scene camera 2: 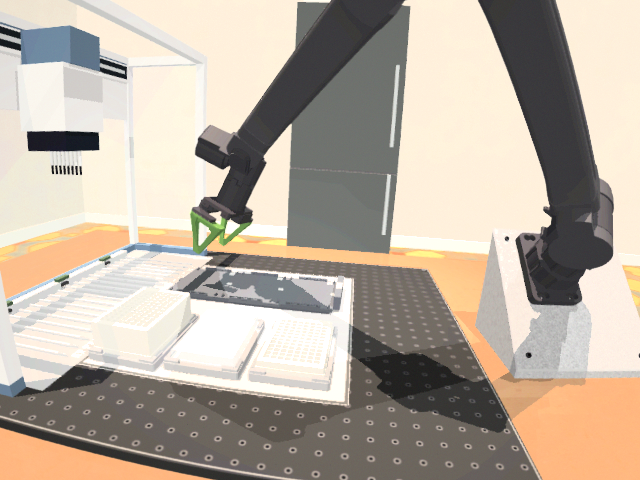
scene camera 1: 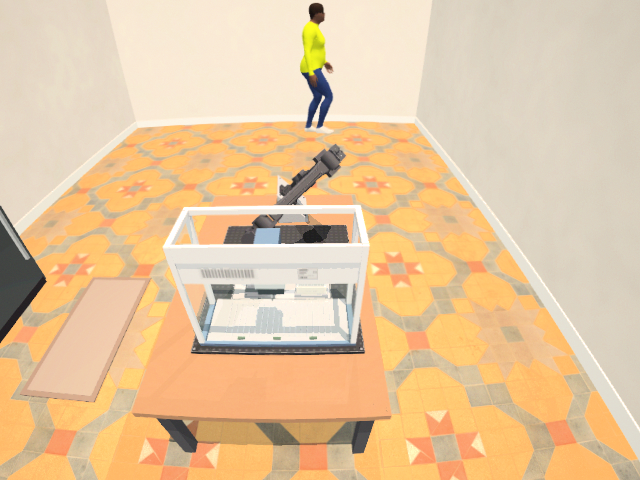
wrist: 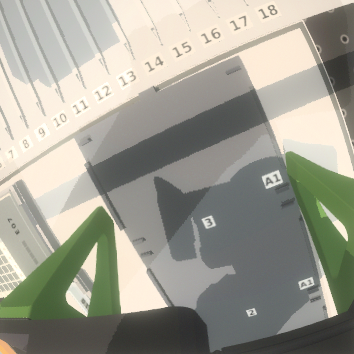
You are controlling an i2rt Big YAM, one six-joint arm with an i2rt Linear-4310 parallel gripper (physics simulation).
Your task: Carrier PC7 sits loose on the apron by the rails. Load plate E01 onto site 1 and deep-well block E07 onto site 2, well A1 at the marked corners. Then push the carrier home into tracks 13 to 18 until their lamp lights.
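Pixels of known places: gripper, fingertip midpoint: [scene camera 2: 209, 248] [wrist: 193, 188]; arm's base, origin of the base link: [scene camera 2: 545, 270].
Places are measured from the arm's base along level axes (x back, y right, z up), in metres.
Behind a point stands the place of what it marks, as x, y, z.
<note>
Carrier PC7 [scene camera 2: 268, 291] @[-0.460, 0.100, -0.105] [wrist: 220, 280] @[-0.486, 0.106, -0.105] lies flat on the white apron [scene camera 2: 343, 361] @[-0.323, -0.102, -0.115] [wrist: 287, 65] @[-0.616, 0.227, -0.115]. It is a long dark grey tray, its end close to the track numbers, with bare sites 2 and 3 and A1 marks showing in the wrist view. Site 1 does not show there. Deep-well block E07 [scene camera 2: 142, 320] @[-0.589, -0.129, -0.063] [wrist: 15, 220] @[-0.618, -0.028, -0.089] is tall and cream, standing beside the carrier near the rails. A flat white plate [scene camera 2: 214, 343] @[-0.494, -0.124, -0.089] and a white plate with wells [scene camera 2: 297, 343] @[-0.386, -0.105, -0.090] stand in line with it; which is E01 I cannot tell. My gripper [scene camera 2: 210, 248] @[-0.588, 0.144, -0.041] [wrist: 193, 188] @[-0.588, 0.144, -0.041] is open and empty, above the carrier's rail end.
The ribbed track deck [scene camera 2: 67, 315] @[-0.774, -0.049, -0.115] [wrist: 75, 45] @[-0.710, 0.100, -0.115] lies beyond the apron inside a white frame [scene camera 2: 201, 129] @[-0.665, 0.317, 0.194] [scene camera 1: 266, 254] @[-0.891, 0.053, 0.338]. A pipetting head [scene camera 2: 62, 98] @[-0.785, 0.003, 0.230] hangs over it. A black perforated board [scene camera 2: 403, 320] @[-0.216, 0.035, -0.115] lies under the apron. A person [scene camera 1: 312, 49] stands at the back.
</note>
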